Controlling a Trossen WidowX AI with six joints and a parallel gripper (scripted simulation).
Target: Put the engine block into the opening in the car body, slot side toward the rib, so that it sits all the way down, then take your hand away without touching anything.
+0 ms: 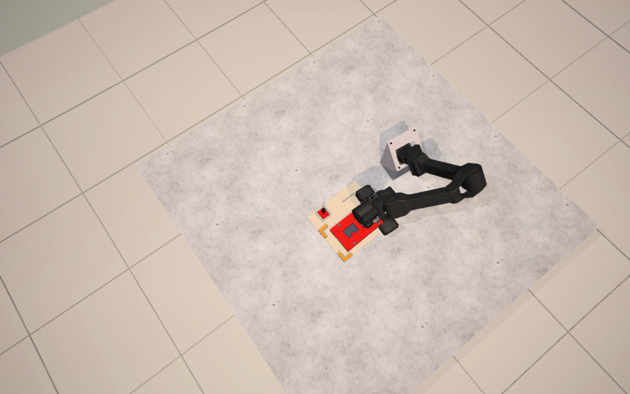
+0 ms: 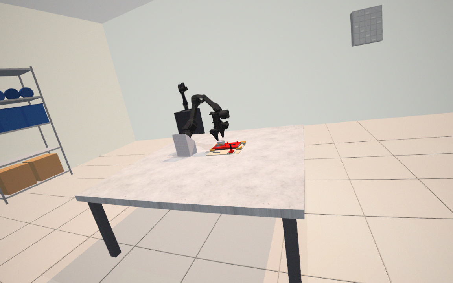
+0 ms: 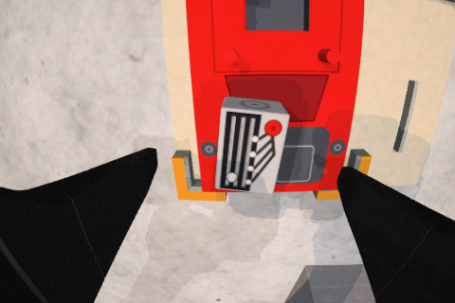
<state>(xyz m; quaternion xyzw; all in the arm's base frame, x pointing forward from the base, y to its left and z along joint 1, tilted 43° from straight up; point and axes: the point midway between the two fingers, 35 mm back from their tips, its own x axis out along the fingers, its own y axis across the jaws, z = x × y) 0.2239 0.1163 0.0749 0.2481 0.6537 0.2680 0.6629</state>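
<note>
My gripper tip is 3 cm above the engine block.
</note>
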